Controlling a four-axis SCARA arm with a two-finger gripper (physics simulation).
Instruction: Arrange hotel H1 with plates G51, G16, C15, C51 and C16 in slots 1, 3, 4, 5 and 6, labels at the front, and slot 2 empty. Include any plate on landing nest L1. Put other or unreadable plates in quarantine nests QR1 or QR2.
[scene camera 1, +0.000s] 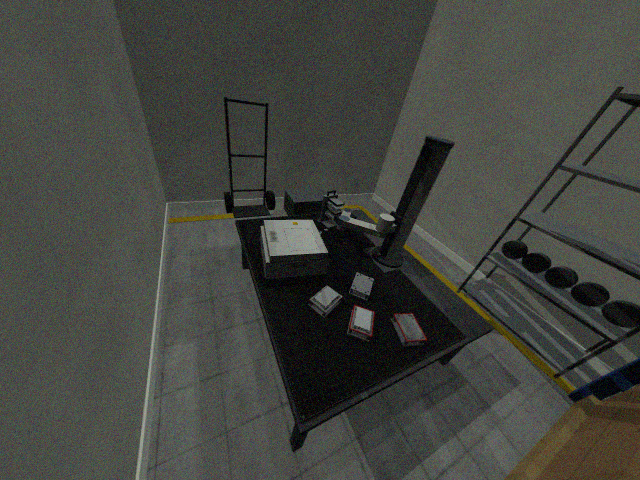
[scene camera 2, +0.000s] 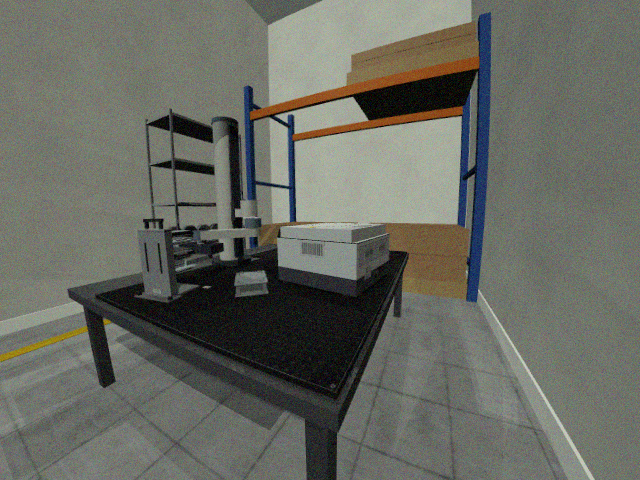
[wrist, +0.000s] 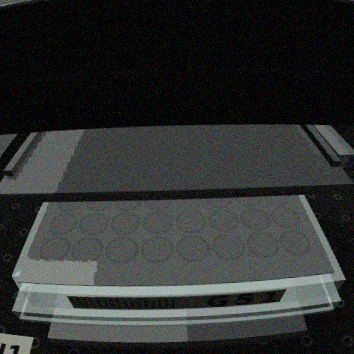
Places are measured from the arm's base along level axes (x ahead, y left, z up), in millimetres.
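Pixels of known places: arm's base, link origin: (scene camera 1: 387, 257) (scene camera 2: 232, 260).
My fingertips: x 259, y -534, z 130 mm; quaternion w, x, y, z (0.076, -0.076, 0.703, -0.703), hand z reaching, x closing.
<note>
For each thing: its top centre in the pictures, then the offset to it from my fingertips. "spot": a spot on its surface instead.
- Plate G51, top centre: (wrist: 171, 142) (scene camera 2: 176, 265) dx -6, dy +15, dz -18 mm
- bare-looking shelf, top centre: (wrist: 170, 99) dx -4, dy +4, dz -4 mm
- pale nest, top centre: (scene camera 2: 250, 275) dx +268, dy +155, dz -61 mm
- boxy white instrument, top centre: (scene camera 2: 336, 225) (scene camera 1: 294, 235) dx +529, dy +429, dz +130 mm
- H1 tag, surface spot: (wrist: 15, 345) spot: dx +76, dy +77, dz -116 mm
Hotel H1 (scene camera 1: 325, 207) (scene camera 2: 157, 263) stands upright at the table's far end in scene view 1 and at the left in scene view 2. Plate G51 (wrist: 175, 262) lies level in the low part of the hotel, its readable label facing front. A bare-looking shelf (wrist: 190, 157) shows above and behind it. My gripper (scene camera 2: 192, 246) is at the hotel's front, small in the scene views; it is partly open with nothing between its fingers. The fingertips do not show in the wrist view. Two red-edged nests (scene camera 1: 362, 319) (scene camera 1: 409, 328) stand near the table front; their tags are unreadable.
Two pale nests (scene camera 1: 326, 298) (scene camera 1: 361, 285) stand farther back. A pale nest (scene camera 2: 251, 283) also shows between the hotel and the boxy white instrument (scene camera 1: 294, 240) (scene camera 2: 320, 258). The arm's column (scene camera 1: 416, 196) (scene camera 2: 225, 191) stands beside the table's edge. Part of the H1 tag (wrist: 15, 345) shows.
</note>
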